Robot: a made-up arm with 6 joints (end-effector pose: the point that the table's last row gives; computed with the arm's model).
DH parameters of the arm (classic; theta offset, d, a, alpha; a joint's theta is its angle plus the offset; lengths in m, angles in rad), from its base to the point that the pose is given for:
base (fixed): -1.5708 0.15 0 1.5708
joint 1: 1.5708 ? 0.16 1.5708
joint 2: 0 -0.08 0.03 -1.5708
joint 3: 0 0.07 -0.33 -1.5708
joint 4: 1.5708 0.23 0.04 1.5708
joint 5: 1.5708 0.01 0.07 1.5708
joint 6: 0 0.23 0.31 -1.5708
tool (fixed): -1.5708 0.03 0 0
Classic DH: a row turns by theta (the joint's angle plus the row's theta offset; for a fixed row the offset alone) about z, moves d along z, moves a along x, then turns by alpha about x.
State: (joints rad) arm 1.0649 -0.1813 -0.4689 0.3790 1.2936 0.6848
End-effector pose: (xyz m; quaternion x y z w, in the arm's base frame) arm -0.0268 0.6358 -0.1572 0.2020 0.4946 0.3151 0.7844
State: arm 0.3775 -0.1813 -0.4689 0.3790 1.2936 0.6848
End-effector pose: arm -0.0268 0.6864 0.3160 0.4545 0.3595 0.4633 0.6704
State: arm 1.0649 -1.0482 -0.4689 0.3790 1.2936 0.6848
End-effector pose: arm 0.1994 0.6307 -0.1600 0.4292 0.5343 -0.0434 0.7269
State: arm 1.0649 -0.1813 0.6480 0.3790 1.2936 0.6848
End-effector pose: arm -0.1270 0.1072 -0.3305 -0.2341 0.6586 0.0288 0.7146
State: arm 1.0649 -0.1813 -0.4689 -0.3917 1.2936 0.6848
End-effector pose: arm -0.2171 0.5893 -0.2523 -0.0391 0.2688 0.5057 0.8188
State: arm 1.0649 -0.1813 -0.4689 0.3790 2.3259 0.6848
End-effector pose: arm -0.1843 0.4158 0.0896 0.2664 0.5978 0.6369 0.4074
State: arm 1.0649 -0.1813 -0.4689 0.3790 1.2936 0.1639
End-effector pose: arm -0.1620 0.6178 -0.2416 -0.0068 0.3968 0.4318 0.8100
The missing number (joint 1, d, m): -0.08
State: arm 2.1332 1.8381 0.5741 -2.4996 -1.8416 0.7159
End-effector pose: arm 0.4229 -0.0537 0.3926 0.5211 0.3794 0.7562 0.1126
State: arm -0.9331 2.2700 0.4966 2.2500 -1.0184 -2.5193
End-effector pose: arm 0.3396 -0.1005 0.1345 -0.4381 0.6199 0.1657 0.6295
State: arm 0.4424 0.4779 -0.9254 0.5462 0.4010 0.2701
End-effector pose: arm -0.0167 0.8618 0.3371 0.3143 0.0923 0.3844 0.8631
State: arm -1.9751 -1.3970 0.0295 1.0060 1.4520 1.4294
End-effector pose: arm -0.0130 -0.1662 0.6704 -0.1860 -0.6157 -0.4233 0.6381
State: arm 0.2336 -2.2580 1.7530 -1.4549 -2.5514 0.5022
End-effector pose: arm 0.4303 -0.1124 0.3791 -0.0573 0.1357 -0.4264 0.8925
